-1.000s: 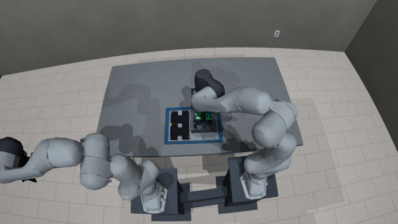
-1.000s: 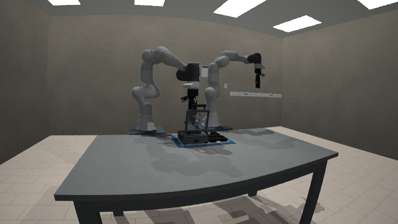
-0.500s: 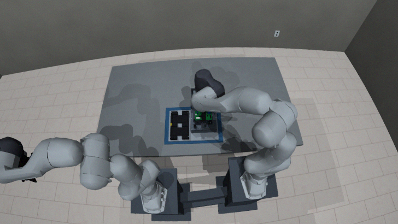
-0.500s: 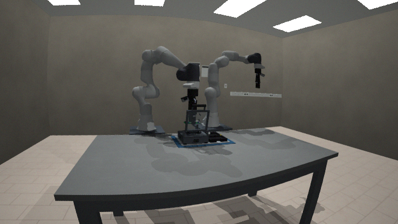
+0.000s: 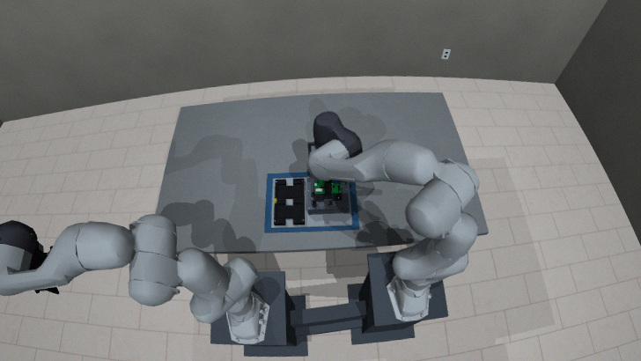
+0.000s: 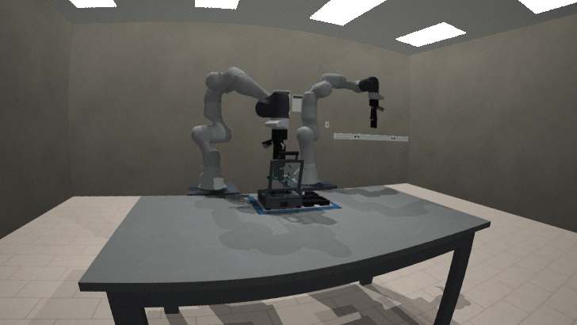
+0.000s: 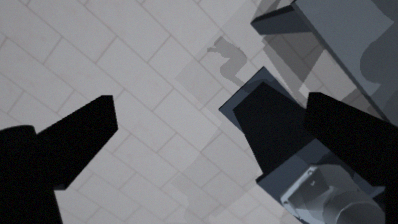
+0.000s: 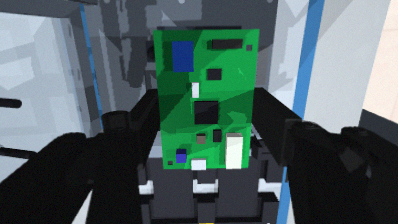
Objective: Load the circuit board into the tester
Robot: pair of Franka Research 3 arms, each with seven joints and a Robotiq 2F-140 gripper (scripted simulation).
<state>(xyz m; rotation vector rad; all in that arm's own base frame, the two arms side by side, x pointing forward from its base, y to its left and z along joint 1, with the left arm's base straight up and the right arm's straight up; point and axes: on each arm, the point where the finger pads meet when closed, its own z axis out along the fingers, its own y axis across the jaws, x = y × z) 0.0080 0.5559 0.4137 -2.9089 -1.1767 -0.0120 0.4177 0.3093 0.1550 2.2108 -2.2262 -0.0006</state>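
Note:
The nest is 10 mm ahead of my right hand and 80 mm below it. From my right hand the other things lie so: clear lid 130 mm ahead, 10 mm to the right, 30 mm above; then green circuit board 20 mm below; then black tray 10 mm ahead, 170 mm to the left, 130 mm below.

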